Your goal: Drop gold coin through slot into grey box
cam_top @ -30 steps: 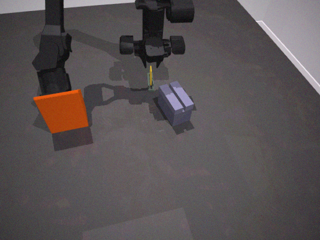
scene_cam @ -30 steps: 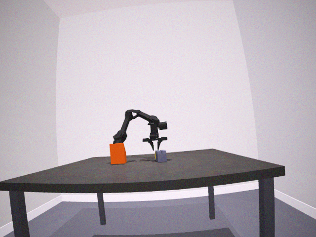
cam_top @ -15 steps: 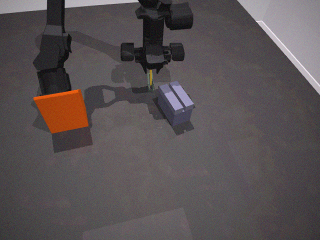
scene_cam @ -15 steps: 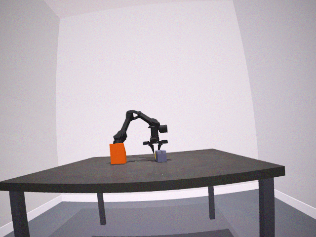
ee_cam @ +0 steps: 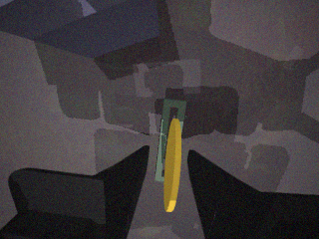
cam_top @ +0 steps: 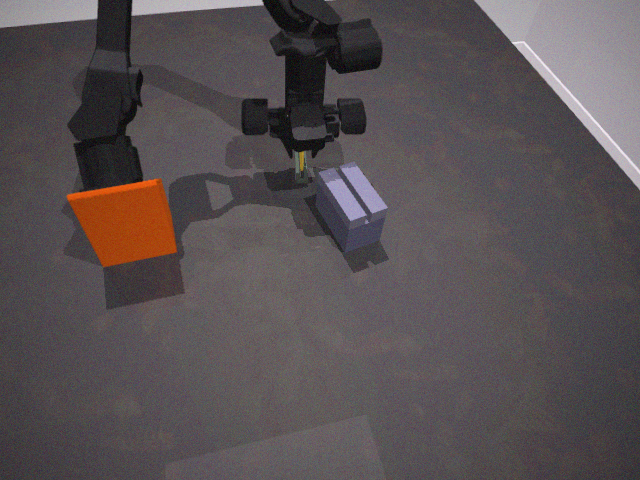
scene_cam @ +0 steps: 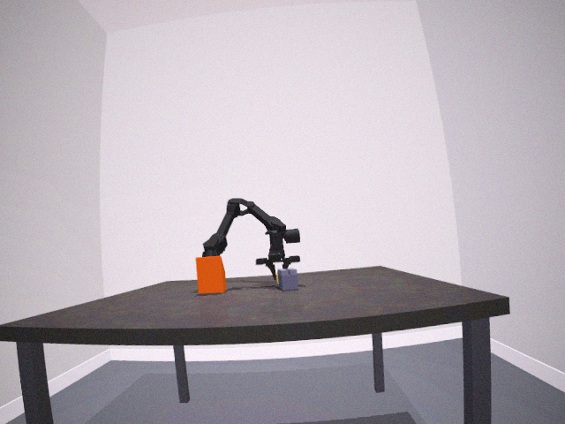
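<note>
Right now the gold coin is 10 mm above my gripper tip.
</note>
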